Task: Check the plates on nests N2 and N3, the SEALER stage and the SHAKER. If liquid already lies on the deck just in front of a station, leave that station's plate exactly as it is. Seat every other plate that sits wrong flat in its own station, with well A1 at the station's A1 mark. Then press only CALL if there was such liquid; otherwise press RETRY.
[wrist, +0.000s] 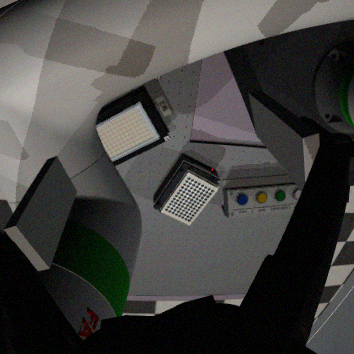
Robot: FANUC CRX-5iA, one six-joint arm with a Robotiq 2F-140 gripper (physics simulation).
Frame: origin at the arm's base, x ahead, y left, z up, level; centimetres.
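Seen in the pictures: gripper, fingertip midpoint: (155,144); arm's base, origin of the base link: (351,86).
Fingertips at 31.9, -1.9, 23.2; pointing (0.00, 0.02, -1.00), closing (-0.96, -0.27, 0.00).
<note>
Pixels of each thing's top centre, then the offset from my fingertips to it, as dx, dy, dz. "spot": a spot on its surface instead. Level surfaces: height alone.
- cream plate with fine wells, middle of its top: (122,135) +7.0, +14.9, -36.9
- black station, middle of its top: (122,134) +7.0, +15.0, -37.5
- white plate with dark wells, middle of its top: (189,201) -6.7, +31.5, -35.0
- black station with a red light, surface spot: (182,163) spot: -5.5, +22.8, -37.6
- button panel, surface spot: (229,204) spot: -16.8, +34.1, -36.1
- grey deck, its level: dz -42.8
- pale pinkish surface, its level: dz -44.1
A cream plate with fine wells (129,132) sits in a black station (152,109) at upper left. A white plate with dark wells (190,198) lies at a black station with a red light (182,163); it covers the station's lower-right part, and whether it is flat is unclear. I cannot tell which stations these are, and no A1 mark is readable. I make out no liquid beside them. The button panel (229,204) carries blue (242,199), yellow (262,197) and green (280,195) buttons with blurred labels. My gripper (155,144) is open and empty, high above the deck.
The pale robot arm (100,45) covers the top and upper left. The green-banded base (95,260) is at lower left. The grey deck (185,260) spreads below the stations. A pale pinkish surface (215,107) lies beyond its upper edge. A checkered floor (342,252) shows at right.
</note>
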